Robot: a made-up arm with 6 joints. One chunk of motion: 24 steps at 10 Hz.
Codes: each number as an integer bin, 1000 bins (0 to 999) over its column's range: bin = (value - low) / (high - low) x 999, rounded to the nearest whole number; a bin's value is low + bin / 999 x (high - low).
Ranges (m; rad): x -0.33..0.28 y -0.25..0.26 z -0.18..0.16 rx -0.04..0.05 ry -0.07..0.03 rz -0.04..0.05
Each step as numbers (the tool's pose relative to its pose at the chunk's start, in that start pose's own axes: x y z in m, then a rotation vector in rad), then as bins.
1 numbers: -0.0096 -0.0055 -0.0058 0.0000 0.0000 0.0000
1 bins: 525 479 512 444 699 444
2 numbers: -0.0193 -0.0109 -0.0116 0.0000 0.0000 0.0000
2 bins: 509 468 495 444 699 444
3 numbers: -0.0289 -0.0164 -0.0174 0.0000 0.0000 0.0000
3 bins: 493 458 478 444 699 444
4 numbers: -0.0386 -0.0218 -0.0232 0.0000 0.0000 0.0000
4 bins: 477 447 461 444 699 444
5 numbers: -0.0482 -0.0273 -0.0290 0.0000 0.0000 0.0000
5 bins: 462 436 444 444 699 444
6 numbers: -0.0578 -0.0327 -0.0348 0.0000 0.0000 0.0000
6 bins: 446 426 427 444 699 444
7 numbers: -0.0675 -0.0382 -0.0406 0.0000 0.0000 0.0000
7 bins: 430 415 410 444 699 444
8 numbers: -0.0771 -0.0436 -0.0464 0.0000 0.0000 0.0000
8 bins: 414 404 393 444 699 444
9 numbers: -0.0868 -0.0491 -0.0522 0.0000 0.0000 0.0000
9 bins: 398 394 376 444 699 444
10 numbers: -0.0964 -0.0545 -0.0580 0.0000 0.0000 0.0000
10 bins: 383 383 358 444 699 444
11 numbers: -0.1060 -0.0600 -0.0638 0.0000 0.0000 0.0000
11 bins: 367 372 341 444 699 444
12 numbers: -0.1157 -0.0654 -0.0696 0.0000 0.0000 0.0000
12 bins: 351 362 324 444 699 444
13 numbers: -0.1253 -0.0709 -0.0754 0.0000 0.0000 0.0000
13 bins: 335 351 307 444 699 444
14 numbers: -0.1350 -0.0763 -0.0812 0.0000 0.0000 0.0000
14 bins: 319 340 290 444 699 444
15 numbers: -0.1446 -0.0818 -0.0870 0.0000 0.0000 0.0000
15 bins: 304 329 273 444 699 444
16 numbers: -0.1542 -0.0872 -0.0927 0.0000 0.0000 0.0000
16 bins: 288 319 257 444 699 444
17 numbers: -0.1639 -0.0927 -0.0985 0.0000 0.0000 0.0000
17 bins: 272 308 239 444 699 444
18 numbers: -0.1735 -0.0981 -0.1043 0.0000 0.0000 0.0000
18 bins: 256 298 222 444 699 444
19 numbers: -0.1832 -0.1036 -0.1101 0.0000 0.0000 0.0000
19 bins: 240 287 205 444 699 444
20 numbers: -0.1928 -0.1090 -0.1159 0.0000 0.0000 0.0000
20 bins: 225 276 188 444 699 444
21 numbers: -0.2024 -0.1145 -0.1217 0.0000 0.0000 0.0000
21 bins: 209 265 171 444 699 444
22 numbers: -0.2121 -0.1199 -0.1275 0.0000 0.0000 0.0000
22 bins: 193 255 154 444 699 444
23 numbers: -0.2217 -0.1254 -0.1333 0.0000 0.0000 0.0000
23 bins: 177 244 137 444 699 444
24 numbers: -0.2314 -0.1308 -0.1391 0.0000 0.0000 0.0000
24 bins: 161 233 120 444 699 444
